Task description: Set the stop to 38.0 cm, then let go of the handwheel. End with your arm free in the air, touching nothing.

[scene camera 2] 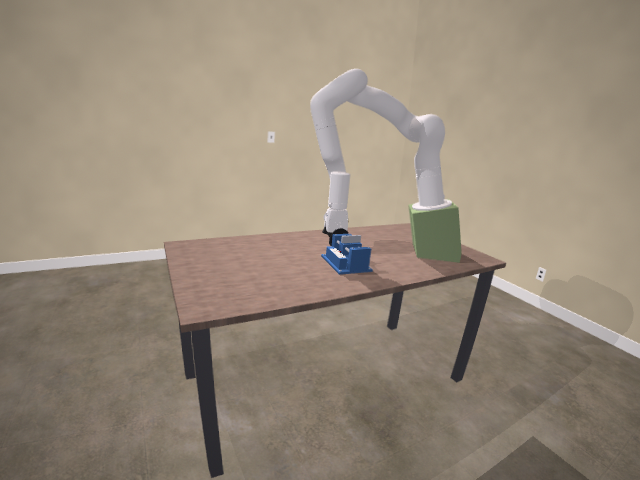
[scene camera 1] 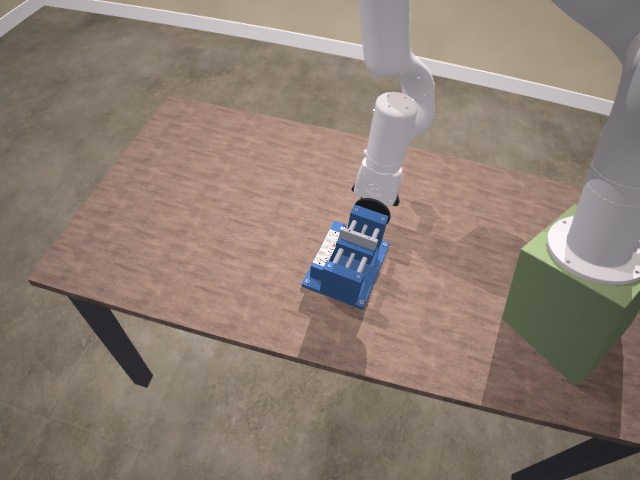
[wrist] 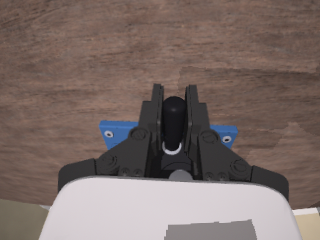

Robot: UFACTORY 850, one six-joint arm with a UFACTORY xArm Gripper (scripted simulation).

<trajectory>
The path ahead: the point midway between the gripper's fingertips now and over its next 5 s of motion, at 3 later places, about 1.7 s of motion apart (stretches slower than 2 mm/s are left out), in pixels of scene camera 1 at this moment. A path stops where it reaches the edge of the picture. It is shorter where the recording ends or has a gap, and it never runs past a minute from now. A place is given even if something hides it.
My gripper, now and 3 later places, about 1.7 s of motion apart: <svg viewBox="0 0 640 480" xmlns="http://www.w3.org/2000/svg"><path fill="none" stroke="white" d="M370 213L380 199L369 212L382 200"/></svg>
</trajectory>
